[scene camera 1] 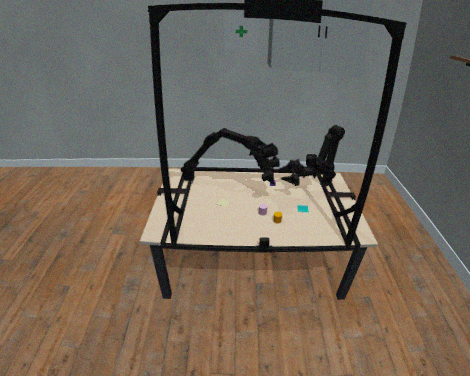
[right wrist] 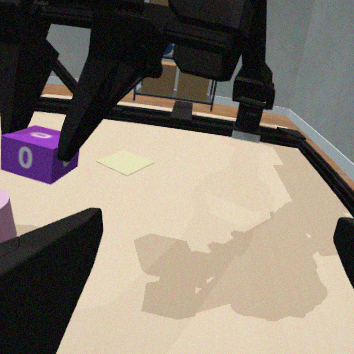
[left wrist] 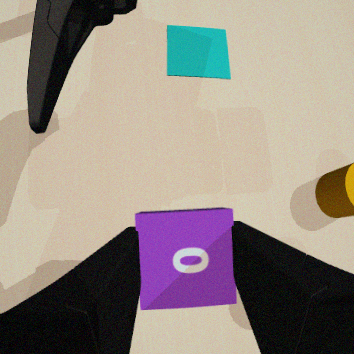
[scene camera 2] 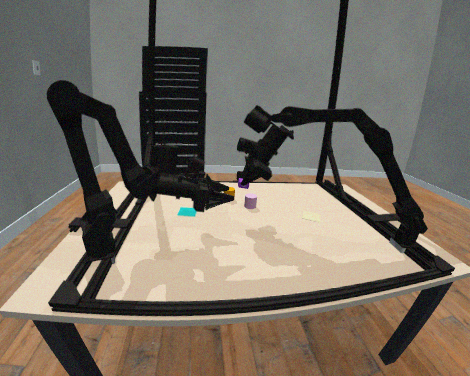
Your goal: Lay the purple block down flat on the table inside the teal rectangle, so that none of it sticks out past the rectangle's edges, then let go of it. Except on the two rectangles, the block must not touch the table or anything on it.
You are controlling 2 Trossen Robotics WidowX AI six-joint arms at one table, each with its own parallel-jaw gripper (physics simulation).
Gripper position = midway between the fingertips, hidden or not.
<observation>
My left gripper (scene camera 2: 241, 182) carries a purple block (right wrist: 36, 147), which touches nothing else. My right gripper (scene camera 2: 231, 193) is open, with nothing in its grasp.
My left gripper shows as well in the right wrist view (right wrist: 34, 152) and in the left wrist view (left wrist: 183, 235). My right gripper is seen too in the right wrist view (right wrist: 222, 225).
</observation>
